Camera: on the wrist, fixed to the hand. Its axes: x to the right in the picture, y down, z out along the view.
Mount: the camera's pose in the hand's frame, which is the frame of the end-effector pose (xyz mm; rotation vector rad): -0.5 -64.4 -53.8 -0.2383 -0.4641 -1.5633
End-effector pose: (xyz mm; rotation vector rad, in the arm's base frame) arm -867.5 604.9 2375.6 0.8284 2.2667 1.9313
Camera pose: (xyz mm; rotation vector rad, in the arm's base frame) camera -910.3 551.2 2327.4 -0.4621 1.4027 0.9819
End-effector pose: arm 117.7 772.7 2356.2 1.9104 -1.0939 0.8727
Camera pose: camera 165.2 841.4 2364.3 2.0350 0.2808 -0.5613
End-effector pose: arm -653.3 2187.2 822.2 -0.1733 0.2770 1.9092
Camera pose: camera -593.5 2193.2 763.7 -0.0493 -0.3530 0.3743
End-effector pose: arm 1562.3 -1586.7 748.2 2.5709 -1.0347 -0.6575
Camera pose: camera 1626.6 -1536.1 766.9 -2.4341 -1.1389 1.4700
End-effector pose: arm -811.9 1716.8 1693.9 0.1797 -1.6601 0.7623
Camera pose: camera -734.6 1697.6 1720.2 1.3448 -1.4361 -0.7036
